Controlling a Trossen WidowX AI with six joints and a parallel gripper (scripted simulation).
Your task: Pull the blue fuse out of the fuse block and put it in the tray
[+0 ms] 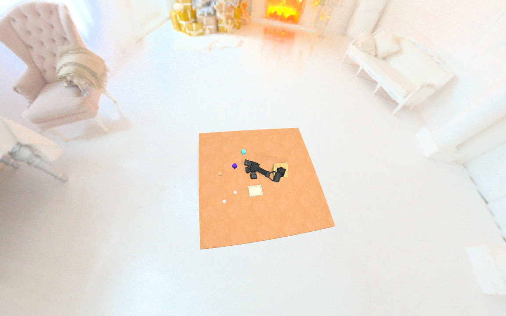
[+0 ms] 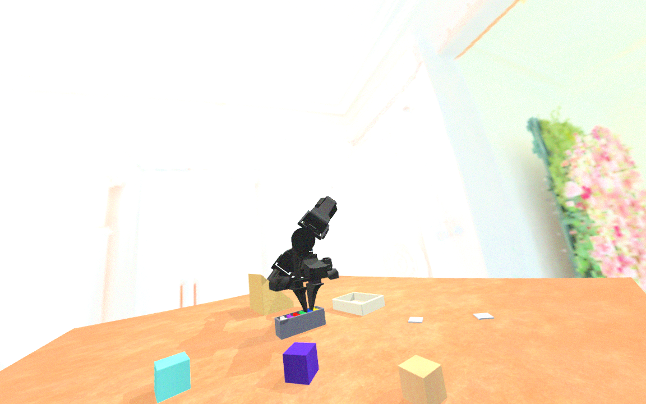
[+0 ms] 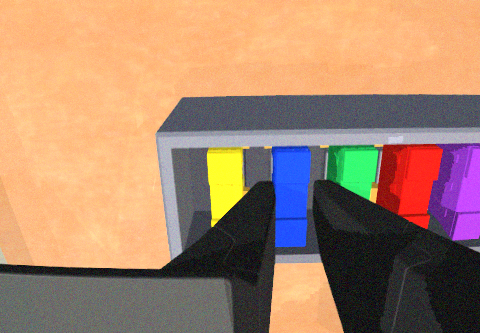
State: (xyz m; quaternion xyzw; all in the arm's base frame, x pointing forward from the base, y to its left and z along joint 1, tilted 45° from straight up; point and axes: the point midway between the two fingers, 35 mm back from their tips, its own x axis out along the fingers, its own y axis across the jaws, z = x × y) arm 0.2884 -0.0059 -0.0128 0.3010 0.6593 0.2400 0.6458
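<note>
Now: gripper tip 18 cm to the right of the cream tray and 3 cm above it. From my gripper tip the other things lie so: blue fuse: 1 cm below; cyan cube: 5 cm ahead, 30 cm to the right, 1 cm below; purple cube: 17 cm ahead, 13 cm to the right, 1 cm below.
</note>
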